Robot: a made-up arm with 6 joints.
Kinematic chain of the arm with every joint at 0, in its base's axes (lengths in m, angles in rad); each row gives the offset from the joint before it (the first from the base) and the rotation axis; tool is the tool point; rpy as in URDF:
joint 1: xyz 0 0 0.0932 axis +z
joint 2: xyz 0 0 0 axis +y
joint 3: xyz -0.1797 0 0.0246 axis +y
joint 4: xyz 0.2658 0 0.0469 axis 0.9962 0 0.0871
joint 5: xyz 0 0 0 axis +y
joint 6: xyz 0.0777 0 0.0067 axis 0.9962 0 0.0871
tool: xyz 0 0 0 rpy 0 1.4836 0
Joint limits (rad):
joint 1: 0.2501..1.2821
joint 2: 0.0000..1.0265
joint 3: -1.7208..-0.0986
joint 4: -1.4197..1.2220
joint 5: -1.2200..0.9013
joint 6: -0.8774..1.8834
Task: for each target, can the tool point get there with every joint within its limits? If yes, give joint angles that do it. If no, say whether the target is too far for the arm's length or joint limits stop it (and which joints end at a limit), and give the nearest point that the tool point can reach.
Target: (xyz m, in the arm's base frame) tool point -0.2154 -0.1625 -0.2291
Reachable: no: joint limits stop it (at a limit: joint 1, joint 2, joint 3, joint 5) | nearest point 0.0131 0.1151 0.0005 | short by 0.427 m
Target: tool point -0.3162 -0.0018 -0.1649
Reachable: no: joint limits stop it (at a limit: joint 1, joint 2, joint 3, joint 5) | nearest point -0.0049 0.1307 0.0093 | short by 0.381 m
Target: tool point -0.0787 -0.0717 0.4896
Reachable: yes | joints 0.7514 0.2440 -1.5972 0.0300 0.5713 -0.2554
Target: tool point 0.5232 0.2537 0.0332
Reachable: no: too far | nearest point 0.2310 0.1120 0.1457 | short by 0.344 m
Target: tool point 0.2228 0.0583 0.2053
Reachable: yes | joints 0.3313 0.7615 -0.4452 0.5987 -0.4063 0.7841
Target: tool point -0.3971 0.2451 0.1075
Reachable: no: joint limits stop it (at a limit: joint 1, joint 3, joint 4, joint 5) | nearest point -0.0258 0.1674 0.1112 | short by 0.379 m
